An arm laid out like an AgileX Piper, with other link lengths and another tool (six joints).
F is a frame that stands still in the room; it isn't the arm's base.
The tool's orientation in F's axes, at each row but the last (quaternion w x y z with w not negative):
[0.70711, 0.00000, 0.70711, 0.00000]
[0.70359, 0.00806, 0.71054, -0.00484]
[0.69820, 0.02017, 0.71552, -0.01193]
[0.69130, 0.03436, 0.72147, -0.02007]
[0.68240, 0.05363, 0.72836, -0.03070]
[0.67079, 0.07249, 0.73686, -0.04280]
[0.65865, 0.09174, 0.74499, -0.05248]
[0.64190, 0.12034, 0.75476, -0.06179]
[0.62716, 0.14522, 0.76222, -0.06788]
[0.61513, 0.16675, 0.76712, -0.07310]
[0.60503, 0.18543, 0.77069, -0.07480]
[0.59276, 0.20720, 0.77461, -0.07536]
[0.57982, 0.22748, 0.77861, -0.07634]
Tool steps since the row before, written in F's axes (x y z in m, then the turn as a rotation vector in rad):
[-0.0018, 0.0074, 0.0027, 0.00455, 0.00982, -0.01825]
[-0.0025, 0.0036, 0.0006, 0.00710, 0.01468, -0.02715]
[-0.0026, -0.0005, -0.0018, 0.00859, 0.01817, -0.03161]
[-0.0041, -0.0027, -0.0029, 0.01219, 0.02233, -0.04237]
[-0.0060, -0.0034, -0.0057, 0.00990, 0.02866, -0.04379]
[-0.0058, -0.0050, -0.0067, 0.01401, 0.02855, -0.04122]
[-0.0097, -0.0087, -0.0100, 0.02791, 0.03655, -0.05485]
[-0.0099, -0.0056, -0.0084, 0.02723, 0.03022, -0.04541]
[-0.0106, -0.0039, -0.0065, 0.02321, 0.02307, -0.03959]
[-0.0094, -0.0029, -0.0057, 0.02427, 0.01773, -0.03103]
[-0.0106, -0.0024, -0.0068, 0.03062, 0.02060, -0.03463]
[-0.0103, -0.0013, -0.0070, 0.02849, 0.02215, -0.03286]
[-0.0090, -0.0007, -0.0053, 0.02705, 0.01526, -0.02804]
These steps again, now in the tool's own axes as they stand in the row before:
[-0.0027, 0.0074, -0.0018, 0.01825, 0.00982, 0.00455]
[-0.0006, 0.0036, -0.0026, 0.02715, 0.01469, 0.00710]
[0.0019, -0.0006, -0.0025, 0.03161, 0.01819, 0.00854]
[0.0030, -0.0031, -0.0038, 0.04230, 0.02242, 0.01227]
[0.0059, -0.0043, -0.0052, 0.04409, 0.02838, 0.00935]
[0.0069, -0.0061, -0.0042, 0.04116, 0.02904, 0.01316]
[0.0104, -0.0109, -0.0064, 0.05360, 0.03914, 0.02680]
[0.0091, -0.0085, -0.0066, 0.04377, 0.03344, 0.02613]
[0.0076, -0.0075, -0.0075, 0.03780, 0.02588, 0.02322]
[0.0068, -0.0065, -0.0064, 0.02843, 0.02206, 0.02390]
[0.0082, -0.0069, -0.0070, 0.03118, 0.02670, 0.02960]
[0.0085, -0.0063, -0.0067, 0.03031, 0.02745, 0.02664]
[0.0068, -0.0054, -0.0059, 0.02428, 0.02142, 0.02650]

